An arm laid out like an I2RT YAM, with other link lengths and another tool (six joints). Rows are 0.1 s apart.
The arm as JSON. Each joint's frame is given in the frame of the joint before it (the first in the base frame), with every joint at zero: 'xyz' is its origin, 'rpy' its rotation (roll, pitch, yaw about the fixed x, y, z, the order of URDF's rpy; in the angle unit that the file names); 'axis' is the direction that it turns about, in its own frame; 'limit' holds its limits. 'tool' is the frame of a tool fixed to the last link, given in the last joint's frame.
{
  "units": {
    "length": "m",
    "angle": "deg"
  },
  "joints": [
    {
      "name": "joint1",
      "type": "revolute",
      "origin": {
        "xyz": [
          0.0,
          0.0,
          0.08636
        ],
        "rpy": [
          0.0,
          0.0,
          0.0
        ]
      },
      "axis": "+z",
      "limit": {
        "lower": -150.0,
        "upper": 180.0
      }
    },
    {
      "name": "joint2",
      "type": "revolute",
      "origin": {
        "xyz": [
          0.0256,
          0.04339,
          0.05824
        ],
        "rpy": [
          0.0,
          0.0,
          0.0
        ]
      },
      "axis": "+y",
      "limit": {
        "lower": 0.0,
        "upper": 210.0
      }
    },
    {
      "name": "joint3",
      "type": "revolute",
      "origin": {
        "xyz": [
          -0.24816,
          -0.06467,
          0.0
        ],
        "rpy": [
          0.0,
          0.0,
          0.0
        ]
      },
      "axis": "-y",
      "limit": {
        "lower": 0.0,
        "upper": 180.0
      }
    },
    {
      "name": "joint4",
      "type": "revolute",
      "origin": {
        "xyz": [
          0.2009,
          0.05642,
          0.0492
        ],
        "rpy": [
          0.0,
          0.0,
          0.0
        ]
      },
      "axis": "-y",
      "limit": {
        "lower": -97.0,
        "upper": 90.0
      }
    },
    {
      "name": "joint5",
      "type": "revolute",
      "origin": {
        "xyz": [
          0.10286,
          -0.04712,
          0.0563
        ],
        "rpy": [
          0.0,
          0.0,
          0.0
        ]
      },
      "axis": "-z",
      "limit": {
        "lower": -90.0,
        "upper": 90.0
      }
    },
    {
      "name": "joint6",
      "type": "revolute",
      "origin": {
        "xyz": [
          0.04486,
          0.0,
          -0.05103
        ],
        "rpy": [
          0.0,
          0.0,
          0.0
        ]
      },
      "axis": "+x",
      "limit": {
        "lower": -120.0,
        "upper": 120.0
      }
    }
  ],
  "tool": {
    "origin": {
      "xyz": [
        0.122,
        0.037,
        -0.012
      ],
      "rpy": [
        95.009,
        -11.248,
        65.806
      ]
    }
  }
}
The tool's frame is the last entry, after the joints.
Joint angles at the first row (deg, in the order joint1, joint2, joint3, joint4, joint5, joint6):
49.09, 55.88, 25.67, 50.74, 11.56, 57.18
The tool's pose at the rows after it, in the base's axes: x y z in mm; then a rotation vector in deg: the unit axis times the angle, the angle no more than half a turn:
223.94, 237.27, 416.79, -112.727, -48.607, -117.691
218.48, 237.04, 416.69, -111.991, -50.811, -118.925
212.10, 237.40, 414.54, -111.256, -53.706, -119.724
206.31, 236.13, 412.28, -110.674, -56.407, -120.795
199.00, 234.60, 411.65, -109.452, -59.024, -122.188
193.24, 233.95, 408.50, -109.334, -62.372, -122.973
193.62, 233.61, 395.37, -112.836, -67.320, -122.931
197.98, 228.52, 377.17, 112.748, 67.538, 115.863
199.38, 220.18, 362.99, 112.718, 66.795, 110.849
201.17, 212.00, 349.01, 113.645, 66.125, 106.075
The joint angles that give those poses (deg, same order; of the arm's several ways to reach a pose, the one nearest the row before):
49.04, 55.11, 25.33, 50.94, 10.91, 56.20
49.13, 53.68, 25.01, 49.94, 9.96, 54.54
49.24, 51.89, 24.58, 48.25, 8.68, 52.90
49.09, 49.85, 24.10, 46.41, 7.44, 51.15
49.08, 47.67, 23.66, 44.77, 6.10, 49.31
49.13, 45.19, 23.81, 41.24, 5.11, 47.21
49.12, 42.42, 24.33, 34.66, 5.63, 43.86
49.09, 39.25, 24.46, 27.36, 8.09, 40.72
49.14, 35.72, 24.00, 21.71, 10.55, 38.65
49.13, 32.67, 23.82, 16.09, 12.85, 37.71

